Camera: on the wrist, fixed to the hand. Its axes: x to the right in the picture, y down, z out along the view.
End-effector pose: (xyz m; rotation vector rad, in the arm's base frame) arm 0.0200 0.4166 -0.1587 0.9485 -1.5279 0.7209
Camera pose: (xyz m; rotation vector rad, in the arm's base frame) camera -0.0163 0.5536 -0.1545 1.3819 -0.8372 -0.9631
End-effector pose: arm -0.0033 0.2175 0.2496 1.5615 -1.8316 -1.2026
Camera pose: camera 0.0260 0.2009 0.3873 -2.0347 -0.0121 2.1594
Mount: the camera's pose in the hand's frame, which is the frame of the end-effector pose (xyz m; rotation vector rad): -0.0189 0.0985 -0.1002 -0.6303 -0.3804 -1.4719
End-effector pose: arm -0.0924 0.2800 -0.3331 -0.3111 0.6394 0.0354
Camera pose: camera -0.1784 0.3454 -0.4249 -1.2880 -0.1147 -1.1071
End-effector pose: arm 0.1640 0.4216 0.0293 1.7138 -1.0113 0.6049
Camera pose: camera 0.0772 0.5079 0.1009 1.5038 0.0560 -0.9123
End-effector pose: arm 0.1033 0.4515 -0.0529 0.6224 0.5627 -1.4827
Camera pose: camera 0.2047 0.5332 -0.1090 -0.7864 1.2194 -2.4704
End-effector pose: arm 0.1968 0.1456 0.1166 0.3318 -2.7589 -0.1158
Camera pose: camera 0.2289 0.2419 0.2156 -2.0330 1.8587 1.3481
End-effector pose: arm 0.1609 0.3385 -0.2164 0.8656 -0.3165 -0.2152
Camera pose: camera 0.1848 0.4777 -0.2044 0.2657 0.1098 -1.7587
